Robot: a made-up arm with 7 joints.
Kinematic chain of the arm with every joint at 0, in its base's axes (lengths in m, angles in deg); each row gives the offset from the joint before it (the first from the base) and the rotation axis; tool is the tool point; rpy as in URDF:
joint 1: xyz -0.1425 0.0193 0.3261 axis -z
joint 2: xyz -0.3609 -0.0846 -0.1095 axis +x
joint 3: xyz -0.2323 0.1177 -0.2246 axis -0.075 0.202 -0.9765
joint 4: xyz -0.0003 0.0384 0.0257 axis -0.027 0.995 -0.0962
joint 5: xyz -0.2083 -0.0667 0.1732 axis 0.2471 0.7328 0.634
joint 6: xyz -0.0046 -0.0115 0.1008 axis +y
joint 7: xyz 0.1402 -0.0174 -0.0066 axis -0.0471 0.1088 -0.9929
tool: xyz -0.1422 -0.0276 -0.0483 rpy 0 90 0
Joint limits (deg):
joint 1: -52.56..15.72
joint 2: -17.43..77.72
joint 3: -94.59..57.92
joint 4: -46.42..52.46
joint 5: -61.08..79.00
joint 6: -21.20..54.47
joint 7: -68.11..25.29
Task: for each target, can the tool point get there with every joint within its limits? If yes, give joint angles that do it. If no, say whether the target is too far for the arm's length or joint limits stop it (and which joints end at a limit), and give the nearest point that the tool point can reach.
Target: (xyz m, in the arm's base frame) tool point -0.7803 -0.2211 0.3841
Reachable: yes | joints -21.57 20.10 29.88 29.41 -39.49 -0.39 4.98
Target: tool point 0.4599 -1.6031 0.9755
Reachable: no: too far | nearest point -0.2286 -0.7681 0.2530 | short by 1.301 m
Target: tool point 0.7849 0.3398 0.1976
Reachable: no: joint limits stop it (at a limit: joint 1, joint 2, joint 3, joint 4, joint 6, joint 7) | nearest point -0.0452 -0.4966 0.0781 | short by 1.184 m
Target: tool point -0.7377 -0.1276 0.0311
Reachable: yes | joints 6.22 13.31 -67.60 -26.69 41.05 28.44 -16.32
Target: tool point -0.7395 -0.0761 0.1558
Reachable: yes | joints 0.47 45.25 -46.54 15.84 48.65 13.64 -28.64
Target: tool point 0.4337 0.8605 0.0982
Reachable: no: joint limits stop it (at a limit: joint 1, joint 2, joint 3, joint 4, joint 5, joint 6, joint 7) | nearest point -0.4323 0.3461 0.0123 | short by 1.011 m
